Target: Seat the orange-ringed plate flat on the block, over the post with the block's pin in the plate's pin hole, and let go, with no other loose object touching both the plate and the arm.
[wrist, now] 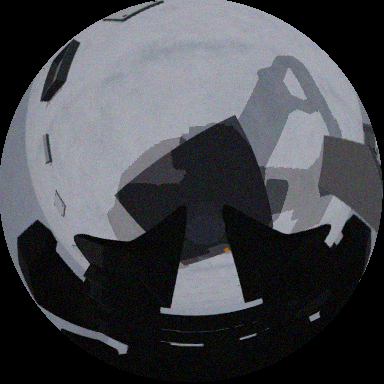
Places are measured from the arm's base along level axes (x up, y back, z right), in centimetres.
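Pixels of known places: gripper, between the fingertips: [204, 209].
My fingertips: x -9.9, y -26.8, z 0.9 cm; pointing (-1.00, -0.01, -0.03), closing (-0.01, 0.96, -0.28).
For each thing: its middle in the pictures, then the offset to it from my fingertips. "spot": a spot on its surface instead. Level surfaces: height alone.
- large dark block-like shape, middle of its body: [203, 214] dx -0.5, dy -0.3, dz -0.9 cm
- faint darker round patch, a spot on its surface: [205, 229] spot: dx +1.6, dy -0.2, dz -0.8 cm
- small orange spot, a spot on its surface: [226, 249] spot: dx -0.1, dy +1.3, dz -6.4 cm
- thin dark slab, middle of its body: [45, 148] dx -1.9, dy -25.0, dz +17.2 cm
- small pale tile, middle of its body: [58, 204] dx -2.4, dy -30.1, dz +5.8 cm
- pale table, height of its surface: dx -2.6 cm
My gripper [204, 209] shows in the wrist view with its two black fingers partly apart. Pale table shows between them, and I see nothing held, so it is open. A large dark block-like shape [220, 165] lies beyond the fingertips, one corner pointing up. A faint darker round patch [205, 229] shows on it between the fingers. I cannot tell if this is the post. A small orange spot [226, 249] shows near its lower edge, beside the right finger. The orange-ringed plate does not show; the fingers hide part of the scene. The pin hole cannot be made out.
A grey-brown box-like thing [349, 170] stands at the right. A dark hollow frame [51, 77] is at the upper left, with a thin dark slab [48, 148] and a small pale tile [59, 203] below it. Shadows of the arm fall on the pale table [150, 90].
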